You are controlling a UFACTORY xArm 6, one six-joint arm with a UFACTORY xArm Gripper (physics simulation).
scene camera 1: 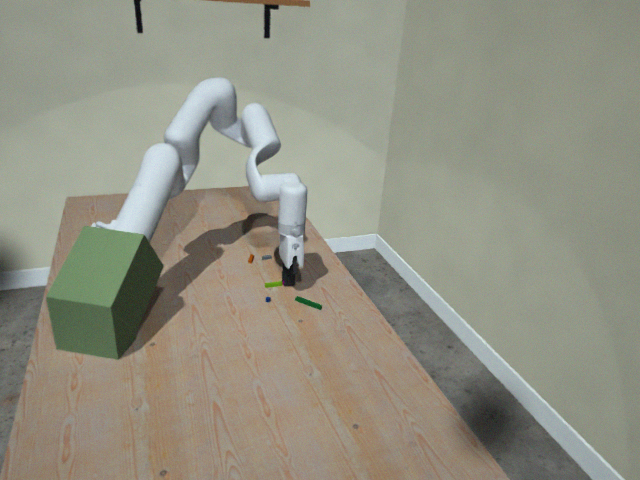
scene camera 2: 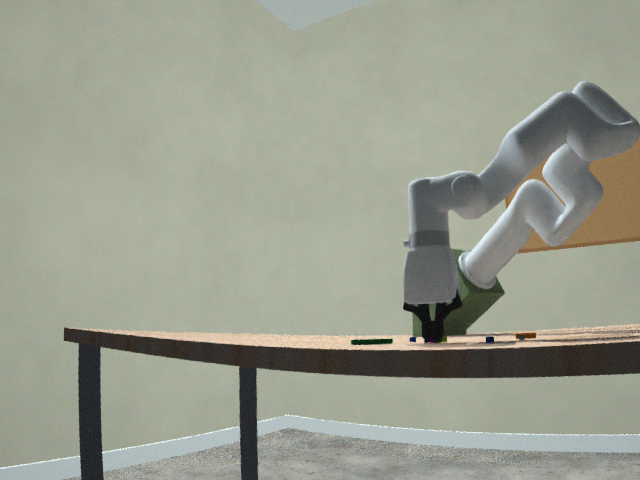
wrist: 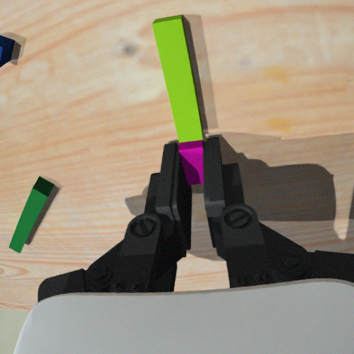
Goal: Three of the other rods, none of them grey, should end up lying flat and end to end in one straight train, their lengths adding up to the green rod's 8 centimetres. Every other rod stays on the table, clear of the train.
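Where they show: gripper, fingertip midpoint: point(scene camera 1: 288, 283) point(scene camera 2: 432, 342); arm's base, origin of the base link: point(scene camera 1: 125, 246) point(scene camera 2: 476, 270).
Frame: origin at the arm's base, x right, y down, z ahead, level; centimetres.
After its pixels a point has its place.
Observation:
My gripper point(scene camera 1: 288, 280) {x -12.9, y 17.5, z 40.4 cm} point(scene camera 2: 432, 336) {x -12.9, y 17.5, z 40.4 cm} point(wrist: 196, 164) is shut on the magenta rod point(scene camera 2: 431, 339) {x -12.9, y 16.9, z 40.8 cm} point(wrist: 192, 165), low at the table. The far end of that rod meets the near end of the lime rod point(scene camera 1: 273, 284) {x -11.4, y 16.9, z 36.1 cm} point(scene camera 2: 444, 339) {x -12.0, y 17.2, z 35.1 cm} point(wrist: 178, 80) in the wrist view, nearly in line; I cannot tell whether they touch. The green rod point(scene camera 1: 308, 303) {x -2.1, y 17.0, z 45.9 cm} point(scene camera 2: 371, 341) {x -2.9, y 17.1, z 46.4 cm} point(wrist: 30, 217) lies apart. A small blue rod point(scene camera 1: 267, 299) {x -3.5, y 16.9, z 34.7 cm} point(scene camera 2: 412, 339) {x -4.2, y 17.2, z 35.3 cm} point(wrist: 6, 52) lies off to one side of the lime rod. Another blue rod point(scene camera 2: 490, 339) {x -25.4, y 17.1, z 41.1 cm} shows in scene camera 2; the arm seems to hide it in scene camera 1.
An orange rod point(scene camera 1: 250, 258) {x -26.0, y 16.7, z 28.5 cm} point(scene camera 2: 526, 335) {x -27.1, y 17.1, z 29.2 cm} and a grey rod point(scene camera 1: 266, 257) {x -27.4, y 16.9, z 33.4 cm} point(scene camera 2: 521, 337) {x -28.5, y 17.2, z 34.8 cm} lie behind the gripper, towards the back of the table point(scene camera 1: 232, 413) {x 37.0, y 17.7, z 29.4 cm}. A large green block point(scene camera 1: 98, 289) {x 17.1, y 1.7, z -1.0 cm} stands at the left by the arm's base.

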